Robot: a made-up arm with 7 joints.
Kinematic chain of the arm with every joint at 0, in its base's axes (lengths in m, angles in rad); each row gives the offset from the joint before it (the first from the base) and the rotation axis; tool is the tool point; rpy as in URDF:
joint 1: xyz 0 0 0.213 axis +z
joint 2: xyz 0 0 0 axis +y
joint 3: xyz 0 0 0.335 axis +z
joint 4: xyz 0.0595 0 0 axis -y
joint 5: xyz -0.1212 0 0.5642 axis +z
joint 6: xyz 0 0 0 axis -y
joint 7: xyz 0.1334 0 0 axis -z
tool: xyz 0 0 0 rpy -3.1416 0 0
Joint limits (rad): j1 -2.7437..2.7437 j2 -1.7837..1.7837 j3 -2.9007..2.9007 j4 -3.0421..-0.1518 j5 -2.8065..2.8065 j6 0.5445..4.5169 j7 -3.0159..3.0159
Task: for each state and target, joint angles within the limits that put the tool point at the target. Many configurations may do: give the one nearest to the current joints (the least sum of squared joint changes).
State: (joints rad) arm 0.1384 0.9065 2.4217 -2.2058 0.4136 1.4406 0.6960
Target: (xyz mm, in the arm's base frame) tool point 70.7 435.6 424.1
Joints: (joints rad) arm -0.8108 1.3913 2.1415 -2.6219 0.3249 0.9398 0.6960
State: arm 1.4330 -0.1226 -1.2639 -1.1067 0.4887 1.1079 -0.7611
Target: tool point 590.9 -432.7 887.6
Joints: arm 1.6147 -0.5954 -1.5940 -0.9572 0.4884 1.3745 -0.7611
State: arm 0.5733 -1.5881 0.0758 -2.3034 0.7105 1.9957 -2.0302
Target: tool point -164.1 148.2 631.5
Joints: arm 1.4033 -1.7837 0.6648 -2.8805 0.8135 2.7623 -2.0302
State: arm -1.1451 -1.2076 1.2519 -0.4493 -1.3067 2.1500 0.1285
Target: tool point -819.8 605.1 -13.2
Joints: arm -0.5297 -1.7792 1.3186 -0.2531 -1.2192 1.8811 0.1285
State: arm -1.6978 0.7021 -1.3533 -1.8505 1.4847 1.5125 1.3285
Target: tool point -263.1 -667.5 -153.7
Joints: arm -1.2577 0.9900 -0.6701 -1.8444 1.4885 1.4056 1.3285
